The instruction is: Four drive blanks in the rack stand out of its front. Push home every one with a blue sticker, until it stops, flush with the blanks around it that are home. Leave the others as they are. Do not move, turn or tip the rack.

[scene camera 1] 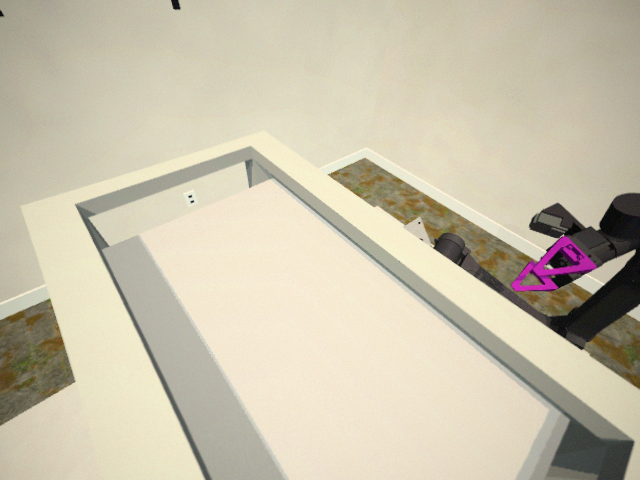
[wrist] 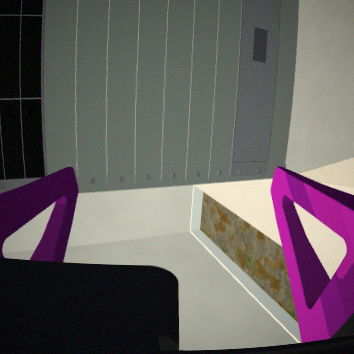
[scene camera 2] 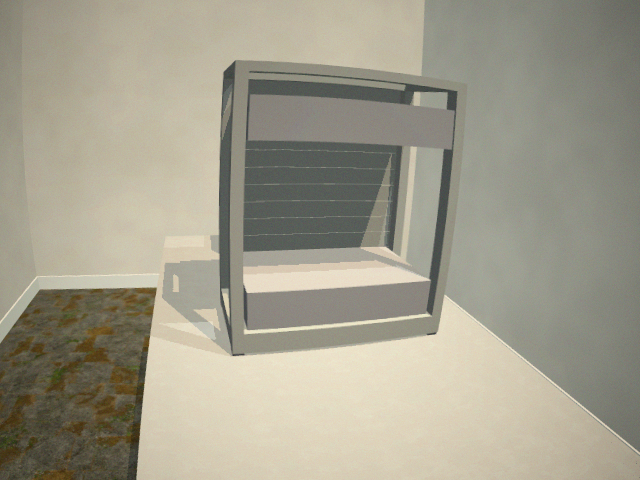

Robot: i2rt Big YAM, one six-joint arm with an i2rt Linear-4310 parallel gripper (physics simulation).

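Observation:
The rack [scene camera 1: 361, 214] [scene camera 2: 236, 206] is a tall pale grey frame standing upright on the table. Large grey blocks fill its top and bottom in the scene camera 2 view. In the wrist view a broad grey face [wrist: 150, 100] with thin upright lines spans the top, with a row of small round dots along its lower edge. A slightly bluer strip [wrist: 254, 110] with a dark rectangle lies at its right. I cannot tell individual drive blanks, and no blue sticker shows. My magenta gripper [scene camera 1: 526, 279] [wrist: 173, 177] is open and empty, beyond the rack's long side in the scene camera 1 view.
A dark grid [wrist: 20, 65] shows at the left of the wrist view. The pale table [scene camera 2: 361, 413] carries the rack, and patterned floor [scene camera 2: 77, 387] lies beyond its left edge. The black arm [scene camera 1: 610, 304] rises close beside the rack's frame in the scene camera 1 view. Walls stand behind.

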